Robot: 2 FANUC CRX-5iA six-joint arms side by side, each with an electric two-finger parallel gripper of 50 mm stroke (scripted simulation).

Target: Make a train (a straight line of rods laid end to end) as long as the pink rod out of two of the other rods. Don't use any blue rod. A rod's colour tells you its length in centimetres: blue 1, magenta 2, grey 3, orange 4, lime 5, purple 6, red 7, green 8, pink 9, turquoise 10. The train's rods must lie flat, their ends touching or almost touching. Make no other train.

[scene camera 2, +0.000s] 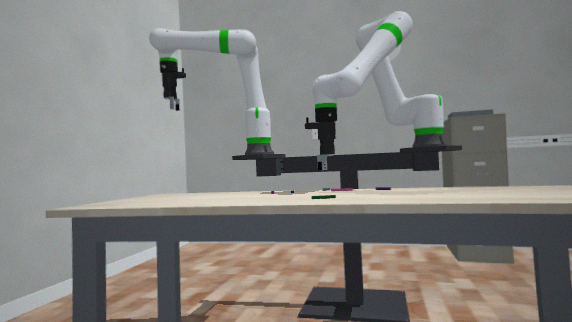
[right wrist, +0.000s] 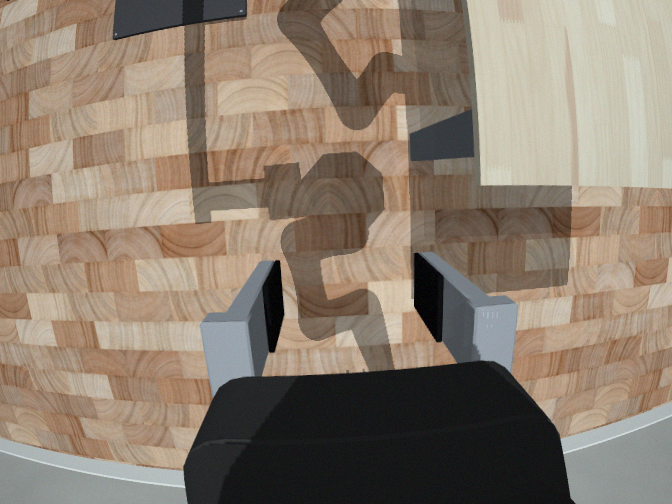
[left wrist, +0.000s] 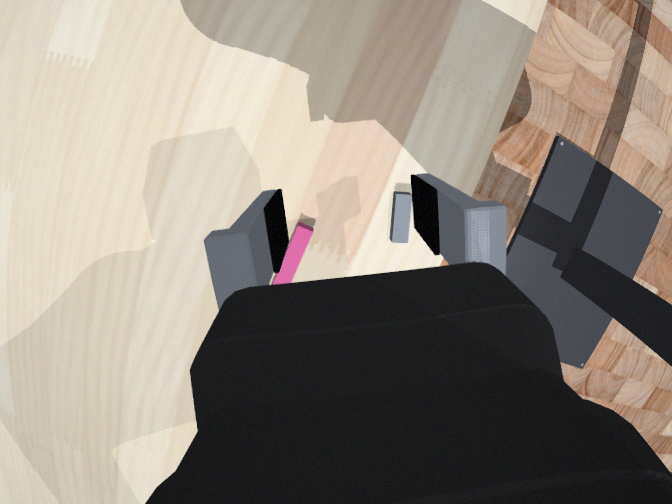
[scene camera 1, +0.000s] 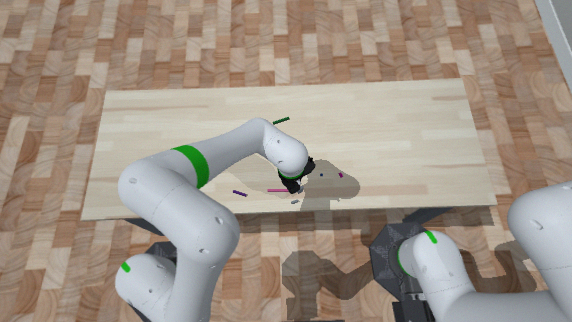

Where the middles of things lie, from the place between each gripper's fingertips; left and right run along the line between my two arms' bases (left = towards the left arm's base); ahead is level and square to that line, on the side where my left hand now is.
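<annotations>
Pink rod (left wrist: pixel 301 237): 8 cm to the left of my left hand, 1 cm ahead of it, 10 cm below it. My left hand: 10 cm above the grey rod (left wrist: pixel 402 201), 4 cm past it, 1 cm to the right of it.
Pink rod: 36 cm ahead of my right hand, 92 cm to the left of it, 46 cm below it. My right gripper: 30 cm short of the grey rod, 85 cm to the right of it, 46 cm above it.
</annotations>
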